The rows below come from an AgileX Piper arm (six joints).
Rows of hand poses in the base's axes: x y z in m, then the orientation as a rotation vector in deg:
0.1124 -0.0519 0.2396 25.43 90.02 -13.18
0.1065 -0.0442 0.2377 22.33 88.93 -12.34
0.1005 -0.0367 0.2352 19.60 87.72 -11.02
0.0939 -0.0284 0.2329 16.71 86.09 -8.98
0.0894 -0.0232 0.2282 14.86 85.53 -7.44
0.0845 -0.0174 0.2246 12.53 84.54 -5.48
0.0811 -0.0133 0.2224 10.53 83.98 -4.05
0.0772 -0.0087 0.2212 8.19 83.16 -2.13
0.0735 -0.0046 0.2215 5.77 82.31 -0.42
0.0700 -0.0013 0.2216 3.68 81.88 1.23
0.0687 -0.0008 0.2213 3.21 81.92 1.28
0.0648 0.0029 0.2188 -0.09 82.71 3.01
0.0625 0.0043 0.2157 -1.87 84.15 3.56
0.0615 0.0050 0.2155 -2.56 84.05 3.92
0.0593 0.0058 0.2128 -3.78 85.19 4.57
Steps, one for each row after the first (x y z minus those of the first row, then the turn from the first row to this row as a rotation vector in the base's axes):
-0.0059 0.0077 -0.0019 -1.66 -1.26 2.37
-0.0119 0.0152 -0.0044 -2.82 -2.70 4.79
-0.0185 0.0235 -0.0067 -3.72 -4.68 7.74
-0.0230 0.0287 -0.0114 -4.05 -5.50 9.84
-0.0279 0.0345 -0.0150 -4.50 -6.79 12.48
-0.0313 0.0386 -0.0172 -4.98 -7.54 14.63
-0.0352 0.0432 -0.0184 -5.41 -8.60 17.30
-0.0389 0.0473 -0.0181 -6.02 -9.61 19.89
-0.0424 0.0506 -0.0180 -6.38 -10.19 22.28
-0.0437 0.0511 -0.0183 -6.64 -10.12 22.63
-0.0476 0.0548 -0.0208 -7.44 -9.38 25.96
-0.0499 0.0562 -0.0239 -7.91 -7.89 27.59
-0.0509 0.0569 -0.0241 -8.13 -7.98 28.26
-0.0531 0.0577 -0.0268 -8.23 -6.83 29.54

